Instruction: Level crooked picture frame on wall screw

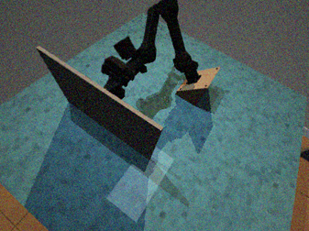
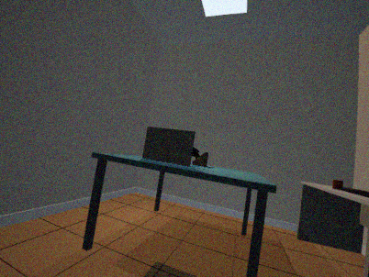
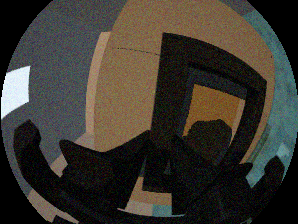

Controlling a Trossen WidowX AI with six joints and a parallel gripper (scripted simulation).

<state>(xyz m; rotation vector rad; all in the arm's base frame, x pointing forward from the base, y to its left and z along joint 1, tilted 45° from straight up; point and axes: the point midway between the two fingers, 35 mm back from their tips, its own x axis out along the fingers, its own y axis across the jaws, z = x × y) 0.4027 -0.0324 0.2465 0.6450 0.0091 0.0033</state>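
The picture frame lies 50 mm below my gripper tip and 10 mm to the right of it. The rest, counted from my gripper tip: wall panel (70 mm below, 10 mm ahead).
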